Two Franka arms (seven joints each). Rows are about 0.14 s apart.
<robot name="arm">
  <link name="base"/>
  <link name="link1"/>
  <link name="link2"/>
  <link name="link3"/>
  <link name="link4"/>
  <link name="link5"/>
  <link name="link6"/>
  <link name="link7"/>
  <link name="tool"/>
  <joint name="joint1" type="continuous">
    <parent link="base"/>
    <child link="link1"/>
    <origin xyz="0 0 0.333" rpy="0 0 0"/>
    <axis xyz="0 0 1"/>
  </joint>
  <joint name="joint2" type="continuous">
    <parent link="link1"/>
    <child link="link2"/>
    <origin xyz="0 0 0" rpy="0 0 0"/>
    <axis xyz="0 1 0"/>
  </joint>
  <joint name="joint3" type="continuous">
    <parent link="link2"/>
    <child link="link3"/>
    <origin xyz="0 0 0.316" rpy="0 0 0"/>
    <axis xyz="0 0 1"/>
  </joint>
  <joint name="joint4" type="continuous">
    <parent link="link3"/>
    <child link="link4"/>
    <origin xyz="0.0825 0 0" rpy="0 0 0"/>
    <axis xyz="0 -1 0"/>
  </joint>
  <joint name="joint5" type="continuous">
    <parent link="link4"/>
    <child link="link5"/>
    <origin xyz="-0.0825 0 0.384" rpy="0 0 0"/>
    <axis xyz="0 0 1"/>
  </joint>
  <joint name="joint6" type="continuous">
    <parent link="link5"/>
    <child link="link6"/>
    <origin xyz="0 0 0" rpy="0 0 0"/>
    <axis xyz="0 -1 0"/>
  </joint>
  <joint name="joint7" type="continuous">
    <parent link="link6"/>
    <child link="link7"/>
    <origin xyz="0.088 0 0" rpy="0 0 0"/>
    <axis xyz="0 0 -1"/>
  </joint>
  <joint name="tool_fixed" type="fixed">
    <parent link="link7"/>
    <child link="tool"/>
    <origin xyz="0 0 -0.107" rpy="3.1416 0 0"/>
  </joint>
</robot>
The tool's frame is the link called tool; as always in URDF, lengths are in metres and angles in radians. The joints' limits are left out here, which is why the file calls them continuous.
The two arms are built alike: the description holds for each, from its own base.
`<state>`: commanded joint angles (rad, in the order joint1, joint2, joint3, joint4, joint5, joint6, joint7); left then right.
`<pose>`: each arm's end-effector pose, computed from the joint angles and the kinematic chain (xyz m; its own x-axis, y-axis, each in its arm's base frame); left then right.
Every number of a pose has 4 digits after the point.
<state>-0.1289 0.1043 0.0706 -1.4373 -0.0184 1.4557 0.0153 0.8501 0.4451 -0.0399 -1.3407 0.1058 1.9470 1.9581</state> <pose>0.5736 -0.0379 0.6184 0.9935 -0.0752 -0.0854 -0.0744 -0.9972 0.0123 0.4785 0.5210 0.4903 0.3906 -0.9099 -0.1399 -0.9191 -0.3768 -0.1151</pose>
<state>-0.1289 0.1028 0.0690 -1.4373 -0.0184 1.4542 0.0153 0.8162 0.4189 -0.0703 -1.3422 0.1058 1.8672 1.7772</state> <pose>0.5729 -0.0387 0.6191 0.9934 -0.0768 -0.0854 -0.0760 -0.9970 0.0126 0.4990 0.4844 0.5002 0.4997 -0.8610 -0.0954 -0.8657 -0.4926 -0.0884</pose>
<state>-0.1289 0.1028 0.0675 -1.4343 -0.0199 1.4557 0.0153 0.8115 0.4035 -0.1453 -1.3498 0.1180 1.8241 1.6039</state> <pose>0.5731 -0.0398 0.6206 0.9936 -0.0785 -0.0809 -0.0776 -0.9969 0.0142 0.5233 0.4461 0.5045 0.5829 -0.8102 -0.0616 -0.8122 -0.5789 -0.0724</pose>
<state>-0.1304 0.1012 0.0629 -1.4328 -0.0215 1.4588 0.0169 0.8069 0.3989 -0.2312 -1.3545 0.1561 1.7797 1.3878</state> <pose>0.5727 -0.0432 0.6224 0.9935 -0.0863 -0.0747 -0.0854 -0.9962 0.0164 0.5483 0.4045 0.5046 0.6803 -0.7308 -0.0570 -0.7330 -0.6786 -0.0473</pose>
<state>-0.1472 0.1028 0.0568 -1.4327 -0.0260 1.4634 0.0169 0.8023 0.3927 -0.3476 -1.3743 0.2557 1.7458 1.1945</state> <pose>0.5726 -0.0568 0.6219 0.9914 -0.1095 -0.0715 -0.1082 -0.9939 0.0214 0.5759 0.3504 0.5034 0.7223 -0.6824 -0.1122 -0.6897 -0.7227 -0.0447</pose>
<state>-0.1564 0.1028 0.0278 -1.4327 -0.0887 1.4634 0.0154 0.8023 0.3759 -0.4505 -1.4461 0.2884 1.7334 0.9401</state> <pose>0.5692 -0.0849 0.6223 0.9858 -0.1525 -0.0703 -0.1462 -0.9854 0.0868 0.5933 0.2918 0.4870 0.8088 -0.5739 -0.1286 -0.5815 -0.8130 -0.0290</pose>
